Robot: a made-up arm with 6 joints.
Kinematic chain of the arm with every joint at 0, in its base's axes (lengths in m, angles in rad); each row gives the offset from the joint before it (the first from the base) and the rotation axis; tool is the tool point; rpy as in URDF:
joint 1: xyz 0 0 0.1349 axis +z
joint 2: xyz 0 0 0 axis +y
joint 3: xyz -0.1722 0 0.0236 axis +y
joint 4: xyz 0.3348 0 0.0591 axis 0.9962 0 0.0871
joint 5: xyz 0 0 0 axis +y
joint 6: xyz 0.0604 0 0.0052 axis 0.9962 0 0.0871
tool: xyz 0 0 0 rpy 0 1.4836 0
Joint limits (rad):
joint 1: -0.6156..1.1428
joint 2: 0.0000..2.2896
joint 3: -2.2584..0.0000
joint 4: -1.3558..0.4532
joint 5: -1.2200..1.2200
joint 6: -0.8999..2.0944
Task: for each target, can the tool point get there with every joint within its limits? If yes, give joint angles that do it. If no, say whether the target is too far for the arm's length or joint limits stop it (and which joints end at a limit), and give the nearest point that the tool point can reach.
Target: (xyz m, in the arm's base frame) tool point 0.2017 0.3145 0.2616
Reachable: yes | joints 0.9905 1.3092 -0.9726 -0.1567 -0.4060 0.3807
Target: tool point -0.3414 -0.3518 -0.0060
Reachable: no: joint limits stop it (at a limit: joint 2, joint 3, joint 5) | nearest point -0.3382 -0.3485 0.3548 | short by 0.361 m
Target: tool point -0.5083 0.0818 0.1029
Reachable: no: joint limits stop it (at a limit: joint 2, joint 3, joint 5) | nearest point -0.4795 0.0772 0.3548 | short by 0.254 m
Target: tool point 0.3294 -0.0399 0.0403
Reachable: yes | joints -0.1678 1.6817 -0.6886 -0.4182 -0.6926 1.2731
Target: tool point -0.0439 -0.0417 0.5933
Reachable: yes | joints 0.7504 0.2799 -1.4159 0.0568 -0.1672 0.2934
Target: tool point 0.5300 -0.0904 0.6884
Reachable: no: too far | nearest point 0.3817 -0.0651 0.5335 | short by 0.216 m
